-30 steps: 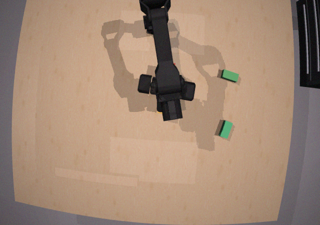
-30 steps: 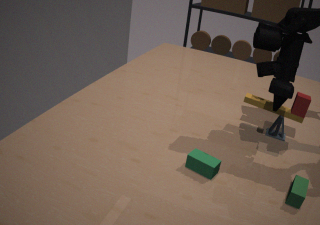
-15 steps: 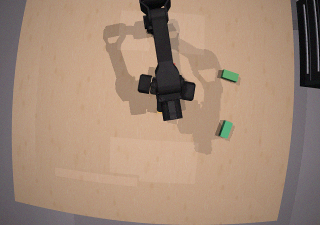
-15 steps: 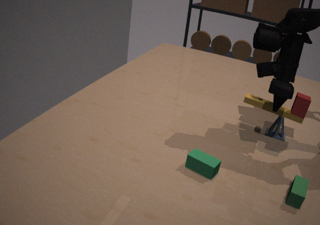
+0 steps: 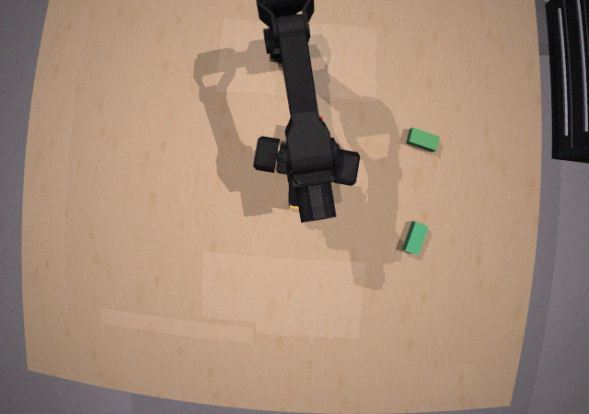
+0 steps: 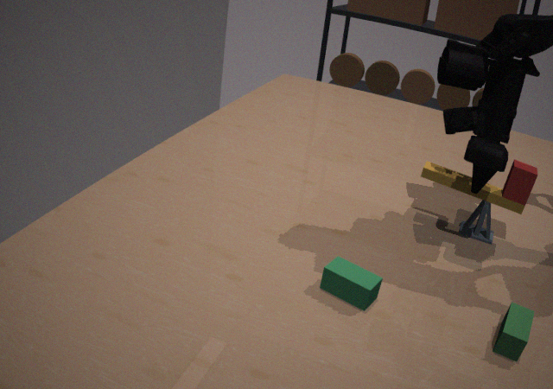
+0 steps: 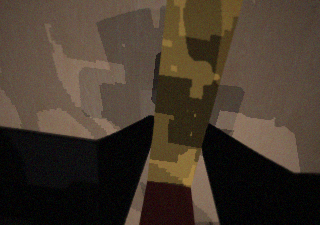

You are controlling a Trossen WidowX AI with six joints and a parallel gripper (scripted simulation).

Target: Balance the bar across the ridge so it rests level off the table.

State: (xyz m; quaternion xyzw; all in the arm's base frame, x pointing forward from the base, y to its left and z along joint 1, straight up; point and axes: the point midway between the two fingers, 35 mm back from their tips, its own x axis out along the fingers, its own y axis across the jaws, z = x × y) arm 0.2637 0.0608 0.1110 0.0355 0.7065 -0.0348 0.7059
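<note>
Right now the ridge is 3 cm behind my gripper tip and 1 cm below it.
</note>
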